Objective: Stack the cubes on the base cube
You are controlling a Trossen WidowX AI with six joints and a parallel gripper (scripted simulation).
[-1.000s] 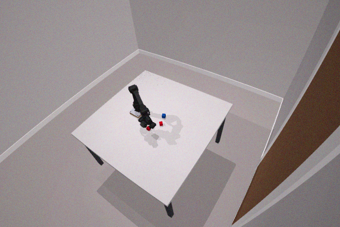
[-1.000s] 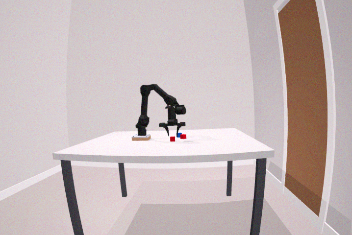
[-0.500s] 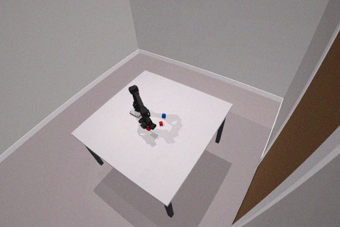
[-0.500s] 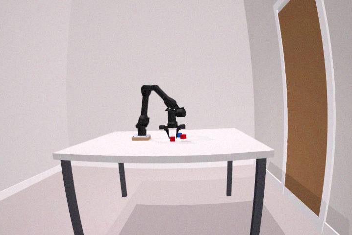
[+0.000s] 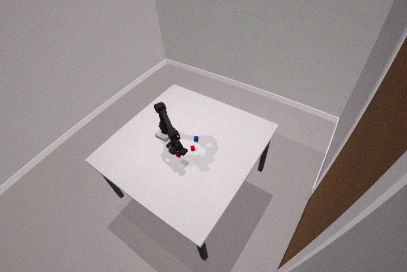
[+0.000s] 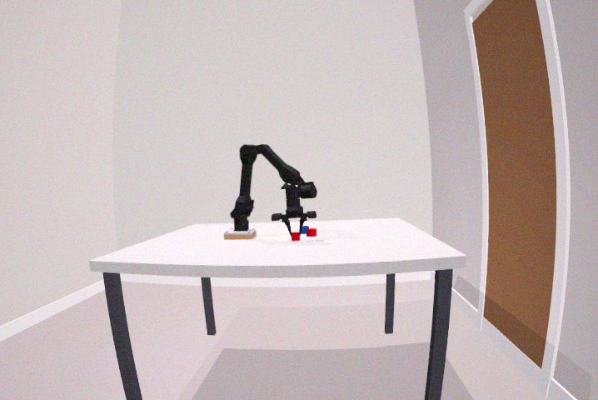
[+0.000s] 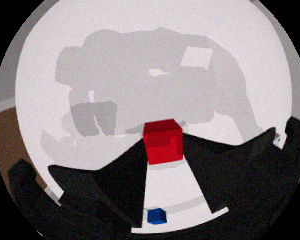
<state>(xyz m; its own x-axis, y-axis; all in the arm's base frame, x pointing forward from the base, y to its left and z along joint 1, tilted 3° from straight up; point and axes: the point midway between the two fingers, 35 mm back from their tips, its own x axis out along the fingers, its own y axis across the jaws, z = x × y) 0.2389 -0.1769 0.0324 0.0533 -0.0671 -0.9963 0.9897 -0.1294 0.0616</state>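
Now: gripper tip 6 cm short of the blue cube and 22 cm to the right of it.
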